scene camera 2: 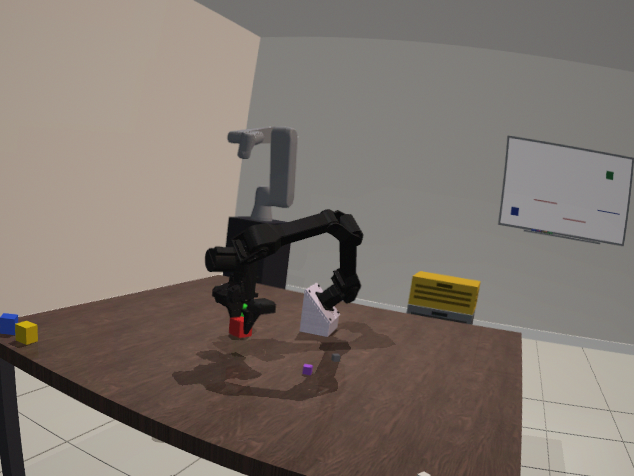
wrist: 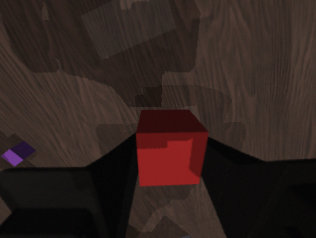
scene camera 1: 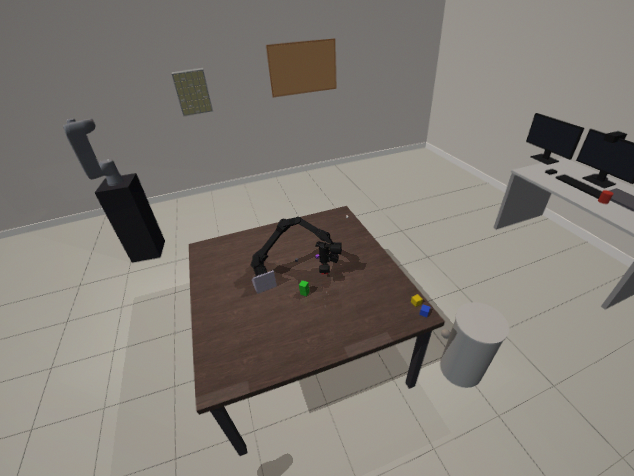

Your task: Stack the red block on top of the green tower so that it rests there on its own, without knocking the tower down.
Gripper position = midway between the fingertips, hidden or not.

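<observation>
Scene camera 2 shows the gripper [scene camera 2: 240, 331]. The wrist view shows the gripper [wrist: 165, 135] too, and the gripper carries a red block [wrist: 171, 144].
</observation>
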